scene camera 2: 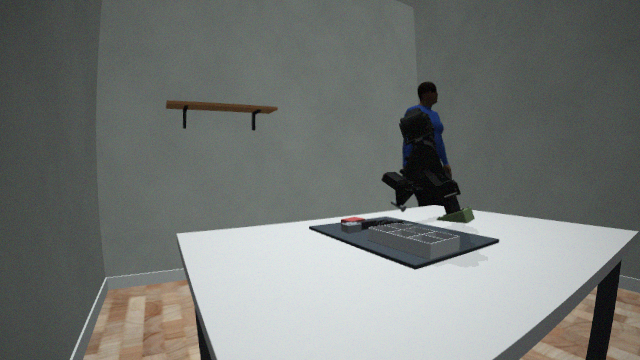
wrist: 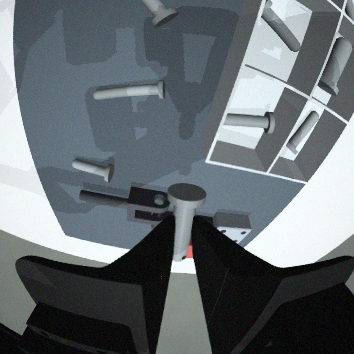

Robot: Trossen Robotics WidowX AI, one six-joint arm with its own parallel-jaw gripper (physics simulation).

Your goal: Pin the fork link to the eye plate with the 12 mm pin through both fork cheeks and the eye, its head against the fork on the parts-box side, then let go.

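Places are measured from the arm's base along level axes (x ahead, y left, z up), in millimetres.
Pixels of known places: gripper, fingertip midpoint: (scene camera 2: 399, 205) (wrist: 182, 222); arm's base at its link origin: (scene camera 2: 453, 212).
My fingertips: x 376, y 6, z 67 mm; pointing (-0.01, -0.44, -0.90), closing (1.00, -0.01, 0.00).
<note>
Ahead of a thing's pixels: the offset from my fingertips to its middle. "*": to the spot under its first point. Level surfaces: height alone.
My gripper (scene camera 2: 401, 203) (wrist: 182, 222) is shut on a grey headed pin @[0 mm ahead, 5 mm right, 1 mm up] (wrist: 184, 210), held by its shank above the mat. The pin's wide head points away from the fingers, and a small hole shows near its other end. The black fork link @[* 79 mm back, 67 mm right, 69 mm down] (wrist: 105, 197) lies on the mat beyond the fingertips, left of the pin in the wrist view, with a round hole in its cheek. The dark eye plate (wrist: 206, 219) appears to be at the grey block @[73 mm ahead, 124 mm right, 71 mm down] (wrist: 232, 220) (scene camera 2: 351, 227), right of the pin; fingers and pin hide much of the joint. The pin's size cannot be read.
The grey parts box @[86 mm ahead, 101 mm left, 65 mm down] (wrist: 256, 172) (scene camera 2: 400, 244) stands on the dark mat @[83 mm down] (wrist: 45, 150) (scene camera 2: 415, 264) with several pins in its compartments. Loose pins @[43 mm back, 47 mm left, 77 mm down] (wrist: 130, 91) @[89 mm back, 29 mm right, 76 mm down] (wrist: 95, 169) @[* 17 mm back, 100 mm left, 65 mm down] (wrist: 162, 16) lie left of it in the wrist view. A red part @[4 mm ahead, 184 mm right, 72 mm down] (scene camera 2: 353, 219) tops the grey block.
</note>
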